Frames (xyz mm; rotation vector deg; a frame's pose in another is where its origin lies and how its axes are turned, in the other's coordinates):
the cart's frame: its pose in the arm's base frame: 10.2 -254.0 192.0 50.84 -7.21 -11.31
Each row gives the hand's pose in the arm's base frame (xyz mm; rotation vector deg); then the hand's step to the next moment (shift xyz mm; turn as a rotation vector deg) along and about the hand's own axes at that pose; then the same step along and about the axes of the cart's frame.
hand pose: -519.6 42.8 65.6 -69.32 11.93 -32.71
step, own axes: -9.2 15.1 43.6 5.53 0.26 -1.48
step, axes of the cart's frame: 6.0 29.2 -36.4 4.87 -1.96 2.30
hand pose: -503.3 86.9 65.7 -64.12 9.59 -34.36
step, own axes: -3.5 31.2 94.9 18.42 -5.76 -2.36
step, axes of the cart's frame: 28.0 69.8 -65.9 15.07 -1.23 12.22
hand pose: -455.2 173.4 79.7 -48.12 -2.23 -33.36
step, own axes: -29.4 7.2 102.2 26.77 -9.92 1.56
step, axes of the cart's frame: -20.2 99.5 -32.6 21.59 3.39 18.44
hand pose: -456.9 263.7 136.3 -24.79 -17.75 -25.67
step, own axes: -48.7 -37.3 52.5 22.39 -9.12 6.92
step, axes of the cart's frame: -69.3 29.2 29.5 16.32 7.85 17.44
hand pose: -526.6 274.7 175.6 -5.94 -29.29 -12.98
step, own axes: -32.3 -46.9 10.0 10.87 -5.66 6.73
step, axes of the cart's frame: -34.0 -32.6 33.5 6.32 5.49 11.20
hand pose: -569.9 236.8 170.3 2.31 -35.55 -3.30
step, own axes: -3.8 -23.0 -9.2 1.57 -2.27 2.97
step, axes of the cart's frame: 6.0 -22.2 9.9 0.09 0.94 3.94
